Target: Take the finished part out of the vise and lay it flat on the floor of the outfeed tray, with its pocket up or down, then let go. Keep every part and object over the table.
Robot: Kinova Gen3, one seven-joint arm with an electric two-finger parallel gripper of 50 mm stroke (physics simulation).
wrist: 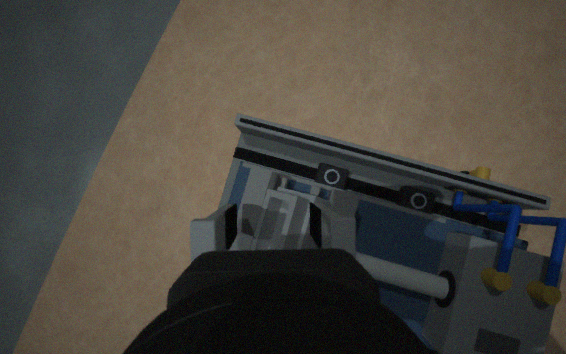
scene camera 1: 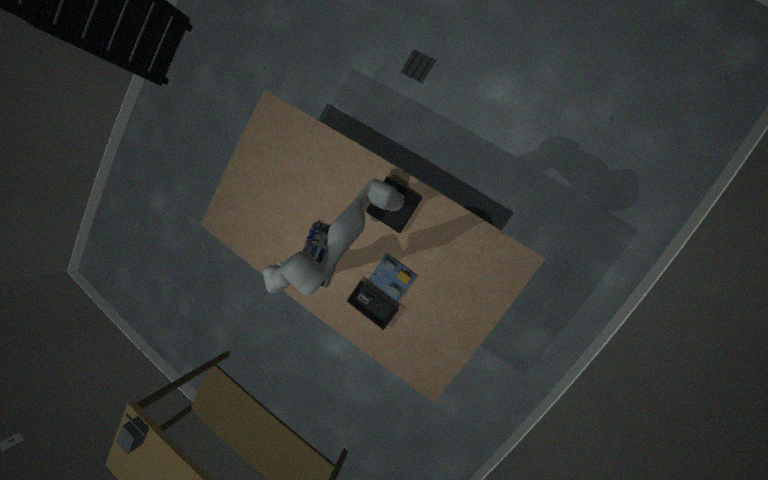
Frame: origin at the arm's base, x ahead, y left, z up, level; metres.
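Seen in the pictures: gripper, fingertip midpoint: [wrist: 273, 218].
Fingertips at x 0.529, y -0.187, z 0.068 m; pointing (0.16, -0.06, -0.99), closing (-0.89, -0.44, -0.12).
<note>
Pixels of each thing's top centre, then the offset from my fingertips to it. "pt": a spot on its surface instead.
- finished part, middle of its top: [wrist: 285, 233] 0.012 m back, 0.005 m left, 0.006 m up
- vise, middle of its top: [wrist: 379, 266] [scene camera 1: 313, 256] 0.082 m back, 0.000 m left, 0.013 m down
- dark walled outfeed tray, surface spot: [scene camera 1: 383, 309] pt 0.040 m back, 0.432 m left, 0.100 m down
- small grey piece, middle of its top: [scene camera 1: 363, 299] 0.037 m back, 0.321 m left, 0.066 m down
- blue tray, surface spot: [scene camera 1: 382, 277] pt 0.174 m back, 0.337 m left, 0.104 m down
- yellow block, middle of its top: [scene camera 1: 403, 277] 0.246 m back, 0.424 m left, 0.069 m down
- grey rail, middle of its top: [wrist: 389, 159] 0.068 m back, 0.088 m right, 0.062 m down
The finished part [wrist: 299, 215], light grey with a pocket facing up, sits between the jaws of the vise [wrist: 470, 262] in the wrist view; its near end is hidden behind the gripper body. My gripper [wrist: 273, 218] is open, its two dark-padded fingers appearing on either side of the part in this view. Their height relative to the part is hard to tell. In the scene view the arm covers part of the vise [scene camera 1: 316, 240] and hides the gripper. The dark walled outfeed tray [scene camera 1: 383, 309] stands on the table, with a small grey piece [scene camera 1: 364, 297] inside.
A blue tray [scene camera 1: 382, 277] with a yellow block [scene camera 1: 403, 275] adjoins the outfeed tray. In the wrist view, a grey rail [wrist: 350, 146] runs behind the part, blue hoses [wrist: 509, 240] rise at the right, and the table edge crosses at the left.
</note>
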